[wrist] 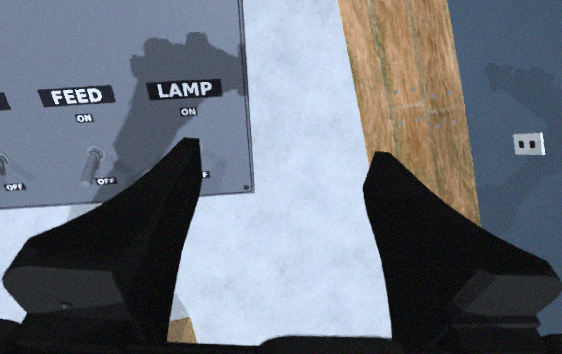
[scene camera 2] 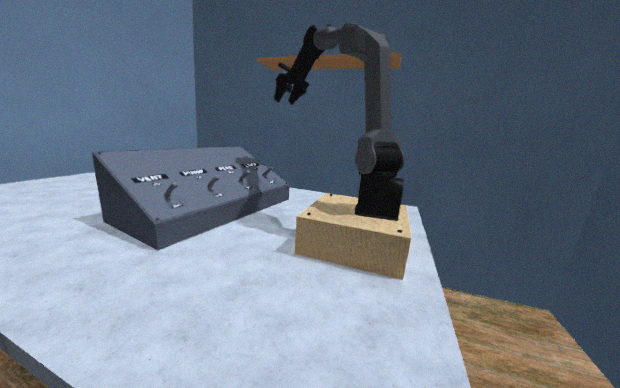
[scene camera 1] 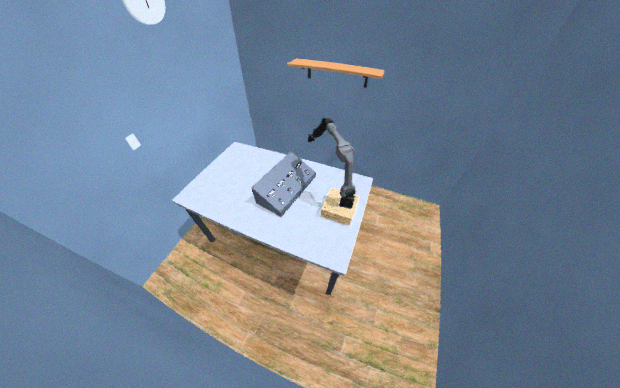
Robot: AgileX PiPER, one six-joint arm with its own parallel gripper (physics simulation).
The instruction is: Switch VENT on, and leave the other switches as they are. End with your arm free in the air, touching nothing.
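Note:
A dark grey sloping console (scene camera 1: pixel 272 179) (scene camera 2: pixel 125 162) (wrist: pixel 50 40) stands on the table. The VENT switch (scene camera 2: pixel 170 194) is at its near left end in scene camera 2; its lever leans down toward the OFF mark. The PUMP switch (scene camera 2: pixel 213 187) leans the same way. The FEED switch (wrist: pixel 90 167) points down to OFF. The LAMP switch (scene camera 2: pixel 268 174) also looks down; a finger hides it in the wrist view. VENT does not show in the wrist view. My gripper (scene camera 1: pixel 311 139) (scene camera 2: pixel 285 100) (wrist: pixel 286 164) is open and empty, high above the console's LAMP end, touching nothing.
The arm stands on a wooden block (scene camera 1: pixel 337 214) (scene camera 2: pixel 350 250) at the right of the pale table (scene camera 1: pixel 235 220) (scene camera 2: pixel 200 310). An orange shelf (scene camera 1: pixel 336 67) (scene camera 2: pixel 330 61) is on the wall behind. The arm's shadow falls across the console around FEED and LAMP.

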